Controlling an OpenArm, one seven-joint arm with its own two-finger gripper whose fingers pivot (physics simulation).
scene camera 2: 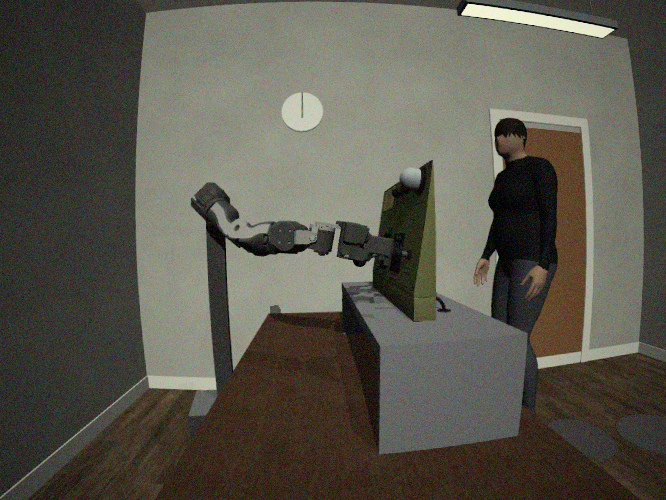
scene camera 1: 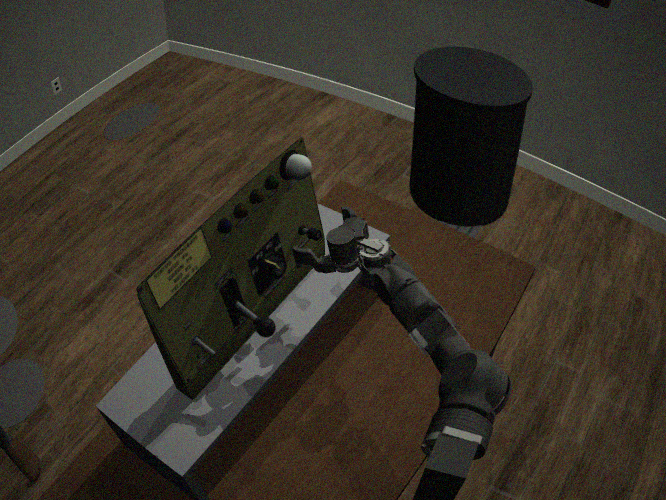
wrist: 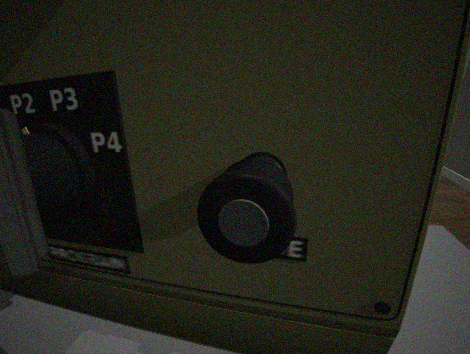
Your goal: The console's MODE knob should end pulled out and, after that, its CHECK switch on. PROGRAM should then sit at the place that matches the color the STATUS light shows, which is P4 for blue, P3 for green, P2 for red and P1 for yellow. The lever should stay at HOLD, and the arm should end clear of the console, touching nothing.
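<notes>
The olive console stands upright. My open gripper is at its right part, fingers around the MODE knob with gaps. One finger shows at the wrist view's left edge. The knob stands out; I cannot tell whether it is pulled. The PROGRAM knob is partly hidden by the finger; its yellow mark is near P2. The lever sticks out from its slot. The CHECK switch is at lower left, setting unclear. A white dome light shows no clear color.
Several small dark lamps and a yellow label plate are on the console. It stands on a grey block on a brown table. A person stands behind. A black barrel is beyond the table.
</notes>
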